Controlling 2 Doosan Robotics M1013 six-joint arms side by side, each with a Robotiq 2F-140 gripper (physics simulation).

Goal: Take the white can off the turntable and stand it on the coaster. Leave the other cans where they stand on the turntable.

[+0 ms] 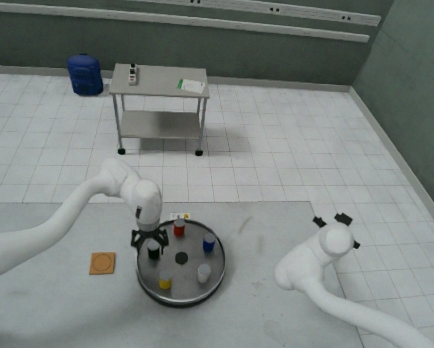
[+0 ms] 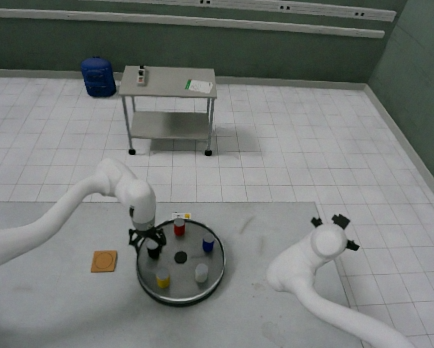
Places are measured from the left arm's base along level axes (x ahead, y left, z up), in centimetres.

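Pixels of known places: left gripper, fingertip midpoint: (image 1: 150,252) (image 2: 149,251).
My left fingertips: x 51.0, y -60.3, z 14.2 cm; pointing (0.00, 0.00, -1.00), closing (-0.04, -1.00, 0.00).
Note:
Ahead of a thing's pixels: the offset from my left fingertips to its top centre. "spot": to the spot under its first point.
The white can @(dx -9.6, dy -22.7, dz -0.1 cm) (image 1: 203,273) (image 2: 201,274) stands upright at the lower right of the round grey turntable @(spot: dx -15.1, dy -13.2, dz -8.9 cm) (image 1: 182,291) (image 2: 181,290). The square brown coaster @(dx +2.9, dy +22.4, dz -13.0 cm) (image 1: 102,263) (image 2: 104,261) lies left of the turntable, with no can on it. My left gripper (image 1: 148,248) (image 2: 149,247) is open over the turntable's left side, at the black can @(dx +3.4, dy -1.3, dz -0.1 cm) (image 1: 153,251) (image 2: 153,250), partly hiding it; whether its fingers touch the can is unclear. It is apart from the white can. My right gripper (image 1: 337,233) (image 2: 334,233) is open and empty, far right of the turntable, partly hidden by its wrist.
On the turntable also stand a red can @(dx +14.7, dy -13.5, dz -0.1 cm) (image 1: 179,229) (image 2: 179,228) at the back, a blue can @(dx +5.5, dy -27.0, dz -0.1 cm) (image 1: 208,244) (image 2: 208,244) at the right and a yellow can @(dx -10.9, dy -6.0, dz -0.1 cm) (image 1: 165,281) (image 2: 163,279) at the front. A wheeled cart (image 1: 160,91) (image 2: 170,91) stands behind.

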